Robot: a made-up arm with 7 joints.
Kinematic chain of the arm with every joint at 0, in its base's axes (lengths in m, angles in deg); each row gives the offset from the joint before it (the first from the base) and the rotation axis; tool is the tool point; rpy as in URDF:
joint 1: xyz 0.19 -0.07 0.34 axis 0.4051 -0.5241 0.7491
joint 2: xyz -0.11 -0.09 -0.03 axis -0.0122 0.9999 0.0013
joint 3: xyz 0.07 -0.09 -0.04 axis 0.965 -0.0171 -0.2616
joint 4: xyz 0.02 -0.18 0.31 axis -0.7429 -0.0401 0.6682
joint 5: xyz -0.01 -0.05 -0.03 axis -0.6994 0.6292 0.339
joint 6: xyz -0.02 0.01 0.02 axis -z
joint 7: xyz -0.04 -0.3 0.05 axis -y
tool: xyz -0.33 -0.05 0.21 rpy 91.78 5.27 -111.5
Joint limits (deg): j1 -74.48..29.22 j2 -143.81..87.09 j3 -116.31..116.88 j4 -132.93..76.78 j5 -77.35..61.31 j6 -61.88..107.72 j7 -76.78..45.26
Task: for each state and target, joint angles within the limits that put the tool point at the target. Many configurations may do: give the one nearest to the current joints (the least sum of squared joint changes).
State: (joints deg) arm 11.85 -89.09 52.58 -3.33 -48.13 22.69 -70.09
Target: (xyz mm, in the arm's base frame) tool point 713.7 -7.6 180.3
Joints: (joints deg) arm 29.22 -116.80 76.65 -15.87 -77.35 23.75 -76.78
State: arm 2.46 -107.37 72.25 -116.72 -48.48 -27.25 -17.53
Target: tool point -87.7 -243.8 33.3
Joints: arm 24.70 -104.87 87.09 -104.43 -61.95 -48.21 7.44
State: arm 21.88 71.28 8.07 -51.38 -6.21 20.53 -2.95
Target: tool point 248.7 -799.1 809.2
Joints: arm 16.95 62.56 17.44 -43.79 4.67 12.54 -12.83
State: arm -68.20 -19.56 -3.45 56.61 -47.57 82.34 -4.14
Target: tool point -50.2 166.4 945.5
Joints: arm -54.22 9.75 -3.09 54.13 -46.25 90.77 2.50
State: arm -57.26 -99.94 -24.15 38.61 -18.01 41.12 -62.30
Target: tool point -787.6 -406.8 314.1
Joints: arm -40.48 -107.88 -6.25 26.71 -36.20 44.89 -58.54
